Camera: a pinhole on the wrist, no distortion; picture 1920 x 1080 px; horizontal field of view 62.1 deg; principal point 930.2 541.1 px. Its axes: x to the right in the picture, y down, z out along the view. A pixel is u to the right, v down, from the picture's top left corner.
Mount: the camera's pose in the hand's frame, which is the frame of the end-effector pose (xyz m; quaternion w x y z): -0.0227 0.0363 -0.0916 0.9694 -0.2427 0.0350 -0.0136
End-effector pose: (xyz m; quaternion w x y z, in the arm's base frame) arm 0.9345 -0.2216 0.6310 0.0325 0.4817 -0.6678 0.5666
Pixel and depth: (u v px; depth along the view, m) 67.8 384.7 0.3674
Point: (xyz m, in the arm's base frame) 1.0427 -0.3292 0.2893
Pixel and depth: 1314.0 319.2 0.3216
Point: 0.8989 -0.4479 0.4982
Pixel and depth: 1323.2 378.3 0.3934
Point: 0.8906 -0.5140 0.4648
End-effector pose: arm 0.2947 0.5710 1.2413 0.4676 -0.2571 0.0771 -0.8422
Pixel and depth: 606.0 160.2 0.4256
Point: 0.6105 0.5901 1.4450
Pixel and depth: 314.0 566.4 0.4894
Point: 0.7555 0.5991 1.3710
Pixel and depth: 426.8 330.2 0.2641
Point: 0.5135 0.5872 1.2997
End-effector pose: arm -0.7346 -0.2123 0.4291 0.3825 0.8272 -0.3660 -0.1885
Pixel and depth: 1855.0 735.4 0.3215
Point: -0.8047 -0.5267 0.4852
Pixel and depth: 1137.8 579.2 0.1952
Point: -0.8288 -0.3206 0.4809
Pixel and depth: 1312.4 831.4 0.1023
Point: -0.7672 -0.2574 0.5132
